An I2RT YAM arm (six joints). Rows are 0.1 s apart.
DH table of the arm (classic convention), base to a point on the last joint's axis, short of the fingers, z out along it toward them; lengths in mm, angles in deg. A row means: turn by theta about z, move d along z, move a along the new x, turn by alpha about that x. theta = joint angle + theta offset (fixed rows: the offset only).
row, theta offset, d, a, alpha
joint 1, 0, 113.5, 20, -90
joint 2, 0, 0, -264, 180
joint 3, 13.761, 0, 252.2, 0
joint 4, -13.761, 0, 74, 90
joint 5, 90, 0, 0, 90
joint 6, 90, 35.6, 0, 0
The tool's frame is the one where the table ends.
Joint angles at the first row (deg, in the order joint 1, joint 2, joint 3, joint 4, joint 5, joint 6):
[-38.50 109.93 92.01 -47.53 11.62 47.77]
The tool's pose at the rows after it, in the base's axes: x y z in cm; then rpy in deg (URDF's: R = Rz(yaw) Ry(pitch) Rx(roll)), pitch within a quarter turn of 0, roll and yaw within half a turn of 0:
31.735 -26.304 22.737 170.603 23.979 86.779
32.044 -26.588 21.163 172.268 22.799 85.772
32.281 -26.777 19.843 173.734 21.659 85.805
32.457 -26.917 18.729 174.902 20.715 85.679
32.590 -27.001 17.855 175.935 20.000 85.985
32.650 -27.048 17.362 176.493 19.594 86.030
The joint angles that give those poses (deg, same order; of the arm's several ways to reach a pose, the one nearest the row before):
[-38.50 112.46 92.01 -47.51 13.47 50.08]
[-38.50 114.76 92.01 -47.53 13.98 51.73]
[-38.50 116.66 92.00 -47.53 13.98 52.29]
[-38.50 118.26 92.01 -47.51 13.98 52.88]
[-38.48 119.50 92.01 -47.49 13.96 52.97]
[-38.48 120.20 92.01 -47.48 13.96 53.12]

